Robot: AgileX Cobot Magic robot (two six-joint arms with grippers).
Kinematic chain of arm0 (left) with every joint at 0, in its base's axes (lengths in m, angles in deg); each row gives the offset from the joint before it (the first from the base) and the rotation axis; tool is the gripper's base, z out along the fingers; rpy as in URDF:
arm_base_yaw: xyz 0 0 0.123 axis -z
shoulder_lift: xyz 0 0 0 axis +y
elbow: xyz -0.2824 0 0.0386 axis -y
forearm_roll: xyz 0.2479 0 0.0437 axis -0.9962 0 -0.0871
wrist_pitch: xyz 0 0 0 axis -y
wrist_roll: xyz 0.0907 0 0.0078 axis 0.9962 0 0.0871
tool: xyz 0 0 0 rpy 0 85 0
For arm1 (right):
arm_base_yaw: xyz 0 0 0.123 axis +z
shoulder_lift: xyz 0 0 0 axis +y
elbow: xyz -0.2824 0 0.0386 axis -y
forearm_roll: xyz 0.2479 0 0.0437 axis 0.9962 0 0.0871
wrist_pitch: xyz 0 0 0 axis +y
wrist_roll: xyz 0.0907 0 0.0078 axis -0.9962 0 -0.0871
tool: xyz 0 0 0 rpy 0 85 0
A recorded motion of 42 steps. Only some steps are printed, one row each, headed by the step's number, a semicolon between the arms.
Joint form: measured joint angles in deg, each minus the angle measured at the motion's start. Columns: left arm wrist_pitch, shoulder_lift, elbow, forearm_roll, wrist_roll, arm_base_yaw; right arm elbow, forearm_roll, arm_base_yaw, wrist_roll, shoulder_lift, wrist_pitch.
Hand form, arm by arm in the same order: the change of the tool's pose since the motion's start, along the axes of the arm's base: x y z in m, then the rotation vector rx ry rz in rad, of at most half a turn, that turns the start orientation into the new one. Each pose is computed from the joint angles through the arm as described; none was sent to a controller.
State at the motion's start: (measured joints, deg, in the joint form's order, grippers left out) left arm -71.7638 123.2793 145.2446 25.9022 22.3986 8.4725; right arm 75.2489 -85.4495 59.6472 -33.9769 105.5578 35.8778
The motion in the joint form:
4: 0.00 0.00 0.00 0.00 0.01 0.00; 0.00 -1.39 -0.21 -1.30 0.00 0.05
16: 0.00 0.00 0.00 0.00 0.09 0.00; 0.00 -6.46 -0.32 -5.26 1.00 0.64
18: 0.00 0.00 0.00 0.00 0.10 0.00; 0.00 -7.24 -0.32 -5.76 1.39 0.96
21: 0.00 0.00 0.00 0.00 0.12 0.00; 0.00 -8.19 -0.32 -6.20 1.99 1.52
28: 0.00 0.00 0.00 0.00 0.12 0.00; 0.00 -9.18 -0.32 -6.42 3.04 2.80
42: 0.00 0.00 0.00 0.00 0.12 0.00; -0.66 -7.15 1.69 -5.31 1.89 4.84
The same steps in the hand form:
4: 0.0000 0.0000 0.0000 0.0001 -0.0001 -0.0001; 0.0016 -0.0006 0.0012 0.0083 -0.0119 -0.0027
16: 0.0000 0.0000 0.0000 0.0009 -0.0008 -0.0010; 0.0050 0.0020 -0.0016 0.0110 -0.0531 0.0001
18: 0.0000 0.0000 0.0000 0.0010 -0.0009 -0.0011; 0.0058 0.0026 -0.0036 0.0056 -0.0596 -0.0016
21: 0.0000 0.0000 0.0000 0.0013 -0.0011 -0.0013; 0.0070 0.0034 -0.0069 -0.0061 -0.0686 -0.0050
28: 0.0000 0.0000 0.0000 0.0013 -0.0011 -0.0013; 0.0093 0.0042 -0.0131 -0.0305 -0.0811 -0.0171
42: 0.0000 0.0000 0.0000 0.0013 -0.0011 -0.0013; -0.0036 0.0060 -0.0088 -0.0316 -0.0793 -0.0236

